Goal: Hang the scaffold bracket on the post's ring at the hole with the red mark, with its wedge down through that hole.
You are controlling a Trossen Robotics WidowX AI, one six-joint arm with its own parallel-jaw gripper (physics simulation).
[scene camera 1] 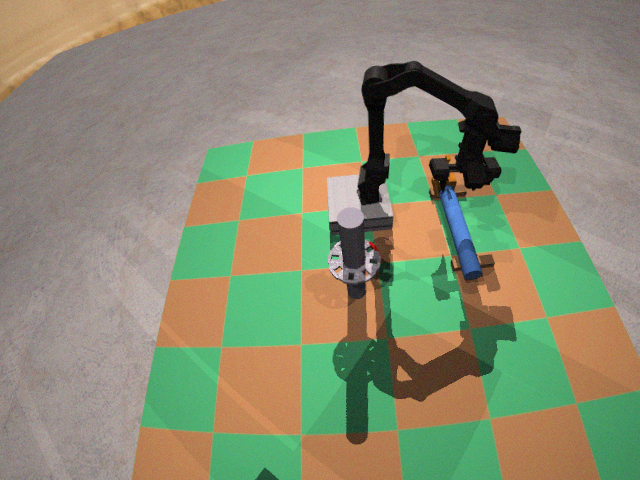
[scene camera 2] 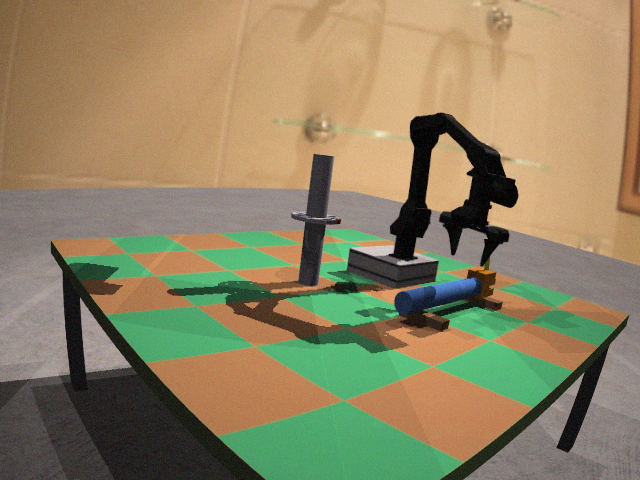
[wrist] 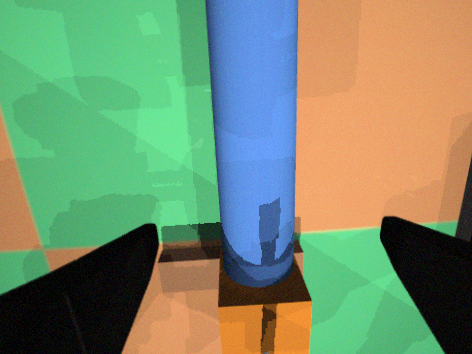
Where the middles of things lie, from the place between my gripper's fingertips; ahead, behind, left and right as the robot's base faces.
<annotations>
My gripper is now 170 mm short of the grey post [scene camera 2: 322, 166], 350 mm to the left of it and 40 mm below it. Round my hand: scaffold bracket [scene camera 2: 478, 282] (50 mm ahead, 10 mm to the right, 30 mm below).
</annotations>
